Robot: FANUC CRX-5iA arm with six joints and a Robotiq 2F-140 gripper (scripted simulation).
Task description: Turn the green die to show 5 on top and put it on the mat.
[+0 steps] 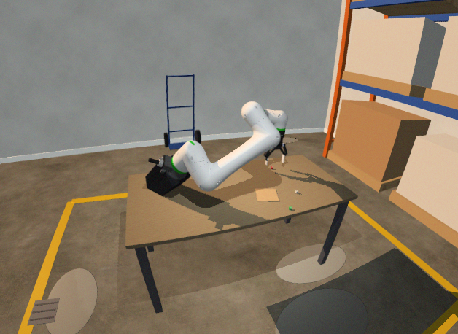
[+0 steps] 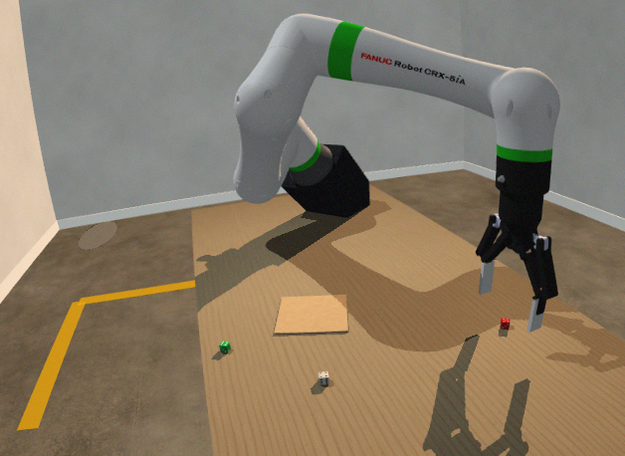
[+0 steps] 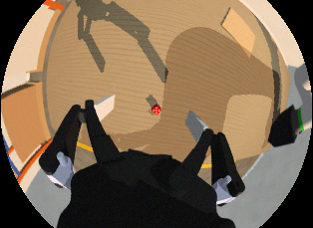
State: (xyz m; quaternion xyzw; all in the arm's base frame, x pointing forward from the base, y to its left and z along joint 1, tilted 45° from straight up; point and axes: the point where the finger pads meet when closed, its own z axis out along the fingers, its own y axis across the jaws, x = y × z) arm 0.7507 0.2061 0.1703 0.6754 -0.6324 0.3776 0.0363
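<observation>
Right now the red die is 50 mm below my hand, 10 mm to the left of it and 10 mm behind it. From my hand the other things lie so: white die 350 mm to the right, 50 mm below, 50 mm behind; then green die 480 mm to the right, 210 mm behind, 50 mm below; then tan mat 290 mm to the right, 250 mm behind, 60 mm below.
</observation>
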